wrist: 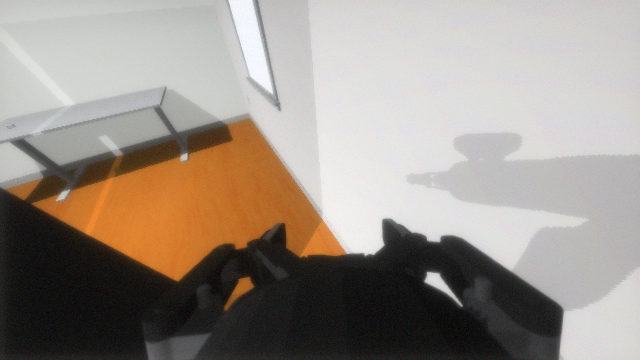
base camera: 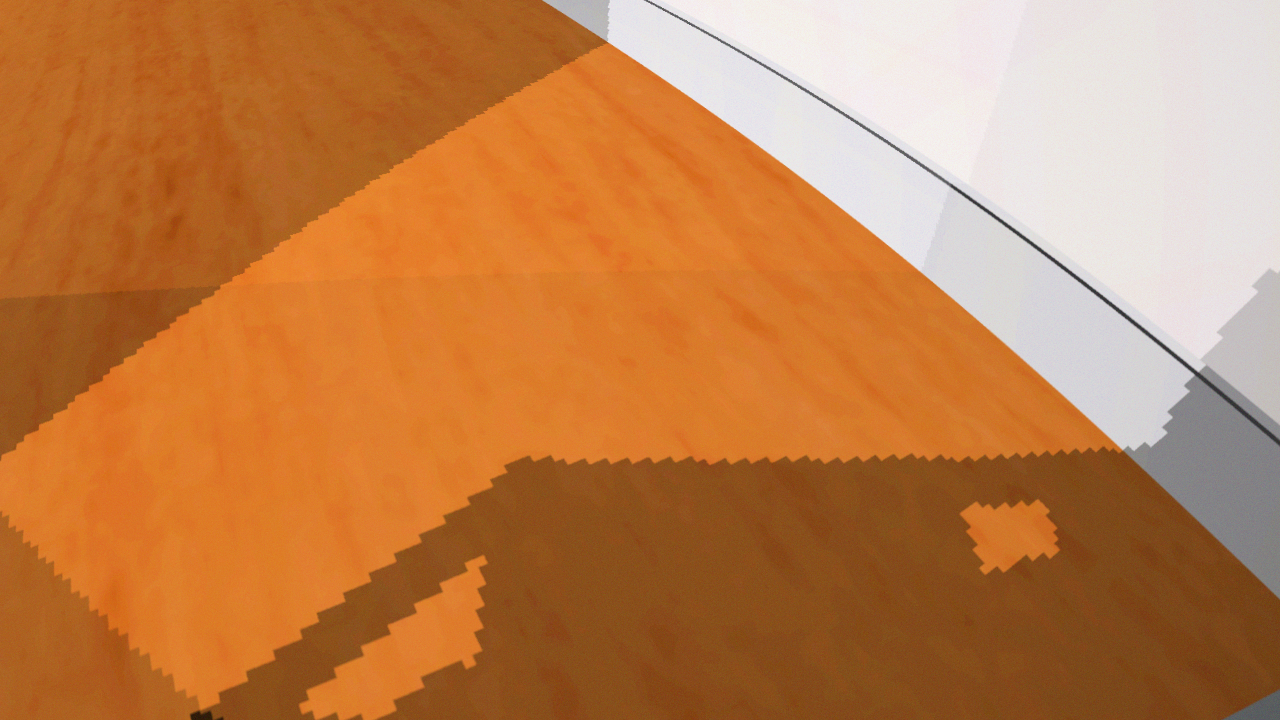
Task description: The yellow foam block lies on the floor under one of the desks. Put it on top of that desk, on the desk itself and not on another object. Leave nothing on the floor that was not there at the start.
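Frame: origin at the arm's base, x ahead, y left, z up, level; metres.
Seen in the pictures: gripper, fingertip midpoint: point(wrist: 333, 231).
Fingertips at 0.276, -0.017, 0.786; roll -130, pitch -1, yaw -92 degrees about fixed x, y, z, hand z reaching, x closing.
A point is followed by its place in that frame, as x, y, z.
A light grey desk point(wrist: 125, 104) @(2.157, 2.036, 0.323) with grey legs stands at the upper left of the wrist view, against the far wall and tilted in the picture. A tiny greenish spot point(wrist: 117, 171) @(1.903, 2.525, -0.369) shows on the shaded floor beneath it, too small to tell whether it is the yellow foam block. The block cannot be made out clearly in either view. My gripper point(wrist: 333, 231) @(0.276, -0.017, 0.786) is open and empty, raised well away from the desk, with a white wall ahead to its right. The gripper does not show in the base camera view.
A large black object point(wrist: 60, 280) @(0.359, 0.711, 0.453) fills the lower left of the wrist view. A window point(wrist: 254, 47) @(1.871, 0.440, 0.744) is in the side wall. A white wall point(base camera: 1118, 134) @(0.477, -0.322, -0.211) point(wrist: 425, 75) @(0.616, -0.247, 0.814) stands close on the right, carrying the arm's shadow in the wrist view. Orange floor point(base camera: 537, 358) @(0.453, 0.048, -0.397) point(wrist: 200, 200) @(1.367, 1.230, -0.396) stretches beside it.
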